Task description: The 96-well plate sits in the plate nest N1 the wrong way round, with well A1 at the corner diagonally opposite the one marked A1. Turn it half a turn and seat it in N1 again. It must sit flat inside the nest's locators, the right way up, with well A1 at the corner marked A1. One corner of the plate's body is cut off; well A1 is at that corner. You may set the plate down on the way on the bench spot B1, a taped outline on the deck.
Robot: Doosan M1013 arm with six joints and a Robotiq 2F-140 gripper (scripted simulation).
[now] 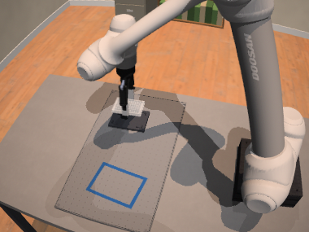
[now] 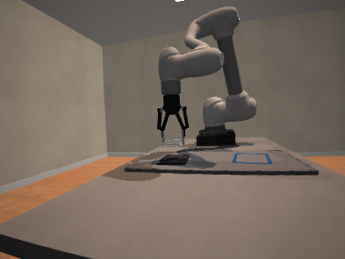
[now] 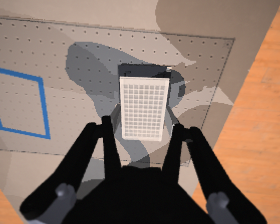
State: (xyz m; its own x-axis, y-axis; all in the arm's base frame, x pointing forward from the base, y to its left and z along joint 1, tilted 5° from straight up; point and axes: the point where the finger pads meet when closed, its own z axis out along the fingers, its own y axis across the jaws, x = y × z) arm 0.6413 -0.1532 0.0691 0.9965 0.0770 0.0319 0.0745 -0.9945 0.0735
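The plate nest N1 lies 100 mm below my hand. The rest, counted from my hand: corner mark: 90 mm below, 80 mm ahead, 50 mm to the right; white 96-well plate: 20 mm below.
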